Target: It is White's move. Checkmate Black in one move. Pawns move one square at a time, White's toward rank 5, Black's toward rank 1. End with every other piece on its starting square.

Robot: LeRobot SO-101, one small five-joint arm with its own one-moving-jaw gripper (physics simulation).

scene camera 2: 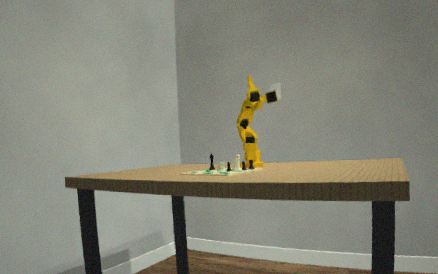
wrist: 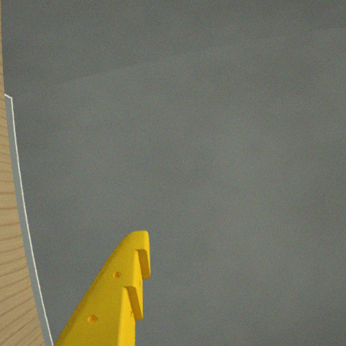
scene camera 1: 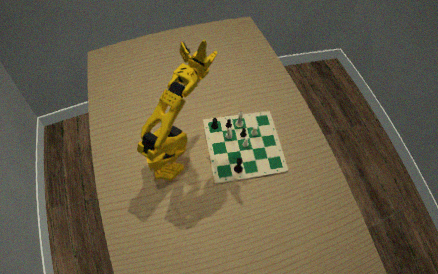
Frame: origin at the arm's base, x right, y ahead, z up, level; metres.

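Seen in the pictures: hand, its tool point: point(scene camera 2: 261, 99) point(scene camera 1: 215, 52); arm's base, origin of its link: point(scene camera 1: 172, 162).
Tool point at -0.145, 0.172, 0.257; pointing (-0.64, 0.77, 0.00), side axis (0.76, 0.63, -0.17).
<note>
Pixels of each thing's middle, then the offset from my tool point to it, as dx, dy, dz. Level surfaces: height alone.
- white board, middle of its body: point(scene camera 1: 244, 145) point(scene camera 2: 222, 171) +0.152, +0.048, -0.254
- tall black piece, middle of its body: point(scene camera 1: 239, 164) point(scene camera 2: 211, 161) +0.223, +0.002, -0.219
- wooden table, height of its surface: dz -0.256
The green and white board point(scene camera 1: 259, 153) point(scene camera 2: 200, 173) lies on the table. A tall black piece point(scene camera 1: 238, 166) point(scene camera 2: 212, 162) stands upright near its front edge in scene view 1. A black piece point(scene camera 1: 215, 123) stands in the far left corner. Two small black pawns point(scene camera 1: 228, 123) point(scene camera 1: 243, 132) and several white pieces stand near them: a tall one point(scene camera 1: 240, 120), another point(scene camera 1: 229, 133) and two small ones point(scene camera 1: 255, 131) point(scene camera 1: 245, 143). All look upright. My gripper point(scene camera 1: 210, 47) is fully open and empty, raised high away from the board. One notched jaw point(wrist: 115, 295) shows in the wrist view.
The arm's yellow base point(scene camera 1: 169, 170) point(scene camera 2: 254, 162) stands on the wooden table point(scene camera 1: 280, 215) point(scene camera 2: 325, 175), left of the board in scene view 1. The table's edge point(wrist: 7, 225) and grey wall point(wrist: 200, 150) show in the wrist view.
</note>
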